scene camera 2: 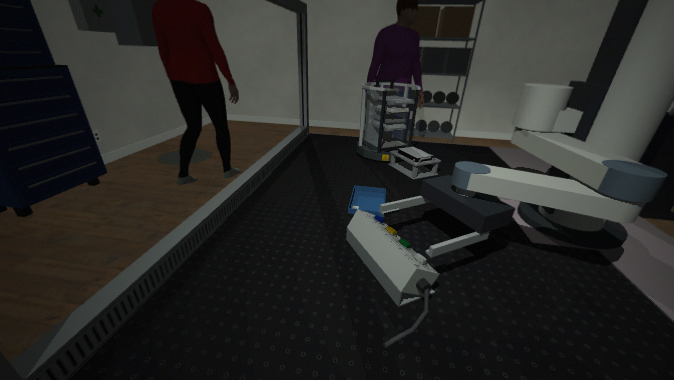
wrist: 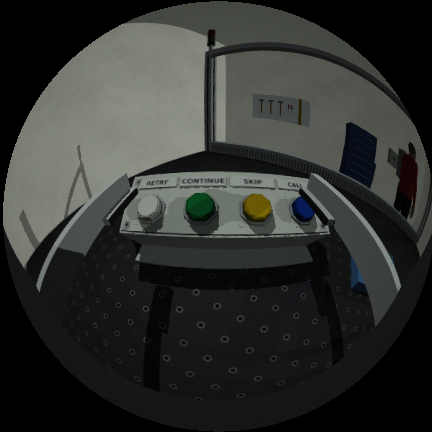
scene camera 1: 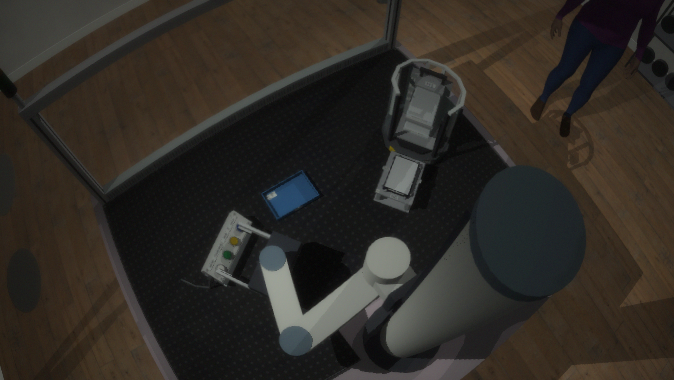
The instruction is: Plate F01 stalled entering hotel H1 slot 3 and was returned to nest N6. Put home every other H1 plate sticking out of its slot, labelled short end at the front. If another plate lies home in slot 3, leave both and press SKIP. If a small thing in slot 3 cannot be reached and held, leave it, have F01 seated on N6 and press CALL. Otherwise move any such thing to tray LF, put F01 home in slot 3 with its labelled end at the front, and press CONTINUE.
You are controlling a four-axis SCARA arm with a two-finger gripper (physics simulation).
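Places are measured from the arm's base along level axes (x right, y ahead, z up), in centimetres.
Pixels of known places: gripper, fingertip midpoint: [scene camera 2: 402,228] [wrist: 218,176] [scene camera 1: 227,247]; arm's base, origin of the base link: [scene camera 2: 566,222].
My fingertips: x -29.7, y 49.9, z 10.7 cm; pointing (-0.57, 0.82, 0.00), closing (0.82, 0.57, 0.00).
For each thing: its top centre in the pictures, then the offset to it from my fingertips. "pt": a spot on its surface instead.
- button box, middle of its top: [wrist: 228,177] [scene camera 2: 389,232] [scene camera 1: 222,242] dx -0.7, dy +2.6, dz -1.0 cm
- green CONTINUE button, middle of its top: [wrist: 199,196] dx -1.5, dy -0.6, dz -1.9 cm
- yellow SKIP button, middle of its top: [wrist: 258,197] dx +2.7, dy +2.1, dz -1.9 cm
- blue CALL button, middle of its top: [wrist: 305,200] dx +6.8, dy +4.9, dz -1.9 cm
- plate, middle of its top: [scene camera 1: 402,174] [scene camera 2: 415,152] dx +57.8, dy -7.4, dz -2.0 cm
- low nest, middle of its top: [scene camera 1: 401,175] [scene camera 2: 414,153] dx +57.8, dy -7.4, dz -2.4 cm
- Hotel H1, middle of its top: [scene camera 1: 431,81] [scene camera 2: 391,80] dx +75.4, dy +4.4, dz +22.3 cm
- Blue tray LF, middle of its top: [wrist: 380,265] [scene camera 2: 368,197] [scene camera 1: 289,194] dx +26.3, dy +8.3, dz -7.6 cm
- cable, surface spot: [scene camera 2: 425,310] pt dx -12.7, dy -4.6, dz -8.6 cm
My gripper [scene camera 1: 230,249] [scene camera 2: 406,229] [wrist: 218,176] is open and empty, fingers level, tips over the two ends of the button box [scene camera 1: 218,245] [scene camera 2: 382,260] [wrist: 228,222]. In the wrist view its white RETRY button [wrist: 150,208], green CONTINUE button [wrist: 200,207], yellow SKIP button [wrist: 257,207] and blue CALL button [wrist: 303,208] lie between the fingers; the right fingertip partly overlaps CALL. A plate [scene camera 1: 402,175] [scene camera 2: 415,153] lies flat on the low nest [scene camera 1: 392,201] [scene camera 2: 414,171]. Hotel H1 [scene camera 1: 462,90] [scene camera 2: 383,120] stands behind; its slot 3 contents are too small to tell.
Blue tray LF [scene camera 1: 296,196] [scene camera 2: 369,199] [wrist: 357,272] lies between the button box and the nest. A cable [scene camera 2: 425,310] runs from the box's end. A guard rail [scene camera 1: 240,107] [scene camera 2: 200,225] edges the dark mat. People stand beyond the cell.
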